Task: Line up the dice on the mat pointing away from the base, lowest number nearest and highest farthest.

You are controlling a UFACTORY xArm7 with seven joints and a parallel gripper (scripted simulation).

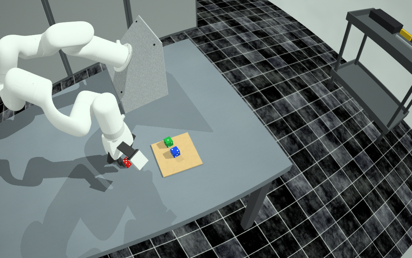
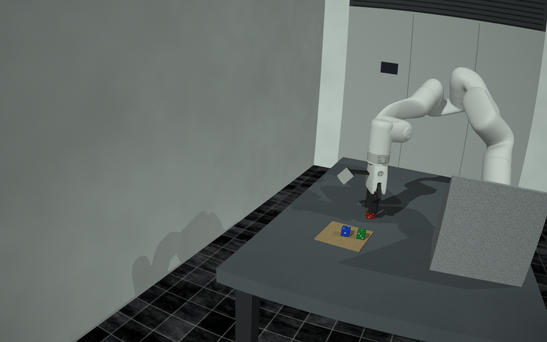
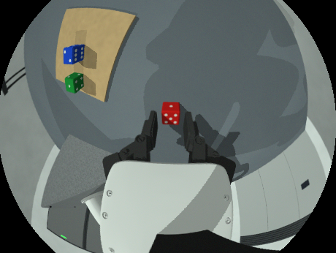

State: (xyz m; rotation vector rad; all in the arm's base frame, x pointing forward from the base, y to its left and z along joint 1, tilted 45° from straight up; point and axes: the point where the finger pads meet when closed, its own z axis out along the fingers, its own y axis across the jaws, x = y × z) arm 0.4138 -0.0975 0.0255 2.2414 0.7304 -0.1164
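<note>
Right now my hand is 30 mm above the red die. The rest, counted from my hand: green die 30 mm behind, 170 mm to the left, 30 mm below; tan mat 20 mm ahead, 180 mm to the left, 40 mm below; blue die 20 mm ahead, 180 mm to the left, 30 mm below.
</note>
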